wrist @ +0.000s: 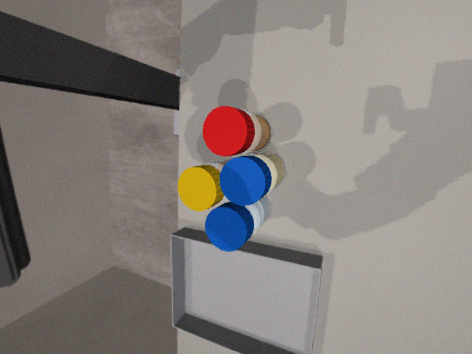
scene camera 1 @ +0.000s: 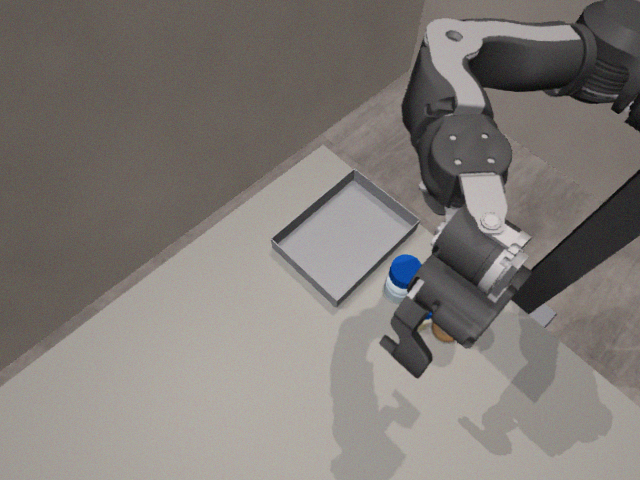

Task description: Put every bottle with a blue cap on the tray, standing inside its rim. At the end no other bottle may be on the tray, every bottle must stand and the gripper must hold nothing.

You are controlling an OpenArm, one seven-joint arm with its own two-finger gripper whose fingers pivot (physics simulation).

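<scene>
A blue-capped bottle with a pale blue body [scene camera 1: 404, 272] [wrist: 229, 226] stands just outside the tray [scene camera 1: 342, 237] [wrist: 250, 300], whose floor is bare. A second blue-capped bottle with a pale yellow body [scene camera 1: 427, 315] [wrist: 245, 180] stands beside it, mostly hidden by the gripper in the scene view. A red-capped bottle with a brown body [scene camera 1: 443, 333] [wrist: 228, 131] and a yellow-capped bottle [wrist: 199, 188] stand close by; the yellow one is hidden in the scene view. My gripper [scene camera 1: 413, 351] is open and empty above the bottles. One finger shows at the left edge of the wrist view.
The bottles stand close together near the table edge [wrist: 182, 150]. A dark beam [scene camera 1: 584, 248] [wrist: 90, 65] rises beyond that edge. A wall [scene camera 1: 155, 129] runs along the tray's far side. The arm's shadows fall across the table.
</scene>
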